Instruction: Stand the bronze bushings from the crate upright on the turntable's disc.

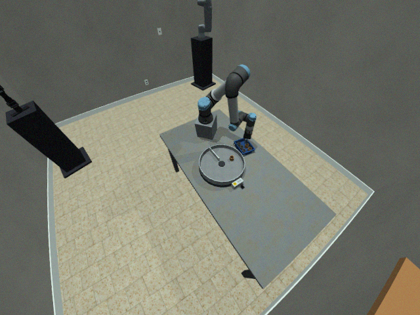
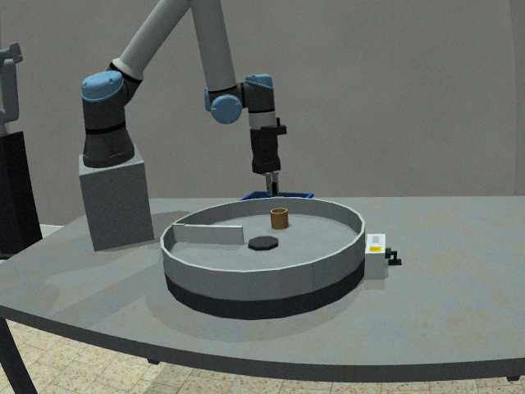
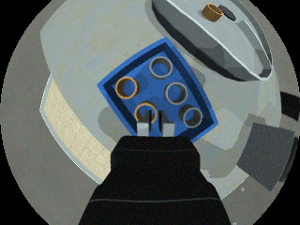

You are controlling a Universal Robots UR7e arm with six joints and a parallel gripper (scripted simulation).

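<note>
Now: the blue crate 50 mm below my hand and 20 mm to the right of it. The rest, counted from my hand: turntable disc 360 mm to the right, 20 mm below.
</note>
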